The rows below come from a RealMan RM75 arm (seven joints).
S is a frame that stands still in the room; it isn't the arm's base.
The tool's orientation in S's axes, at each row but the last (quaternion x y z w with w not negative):
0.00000, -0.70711, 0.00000, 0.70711
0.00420, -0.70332, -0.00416, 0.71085
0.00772, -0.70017, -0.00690, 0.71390
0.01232, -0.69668, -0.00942, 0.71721
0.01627, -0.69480, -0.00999, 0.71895
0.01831, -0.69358, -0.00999, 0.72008
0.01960, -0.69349, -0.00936, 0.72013
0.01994, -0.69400, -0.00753, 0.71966
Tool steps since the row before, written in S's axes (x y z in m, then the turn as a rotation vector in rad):
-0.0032, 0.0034, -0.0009, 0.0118, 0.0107, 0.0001
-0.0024, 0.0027, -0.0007, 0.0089, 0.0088, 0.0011
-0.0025, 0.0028, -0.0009, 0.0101, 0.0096, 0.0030
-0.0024, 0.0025, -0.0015, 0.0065, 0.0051, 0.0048
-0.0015, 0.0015, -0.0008, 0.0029, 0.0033, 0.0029
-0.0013, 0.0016, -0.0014, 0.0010, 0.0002, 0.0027
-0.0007, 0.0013, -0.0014, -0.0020, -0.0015, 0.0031
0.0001, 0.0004, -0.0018, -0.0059, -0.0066, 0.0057
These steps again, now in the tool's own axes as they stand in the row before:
-0.0009, 0.0034, 0.0032, 0.0001, 0.0107, -0.0118
-0.0008, 0.0027, 0.0024, 0.0011, 0.0088, -0.0089
-0.0010, 0.0028, 0.0025, 0.0030, 0.0097, -0.0101
-0.0016, 0.0025, 0.0023, 0.0048, 0.0052, -0.0064
-0.0009, 0.0015, 0.0015, 0.0029, 0.0034, -0.0028
-0.0015, 0.0016, 0.0012, 0.0027, 0.0003, -0.0009
-0.0015, 0.0013, 0.0006, 0.0031, -0.0013, 0.0021
-0.0018, 0.0003, -0.0002, 0.0057, -0.0063, 0.0062

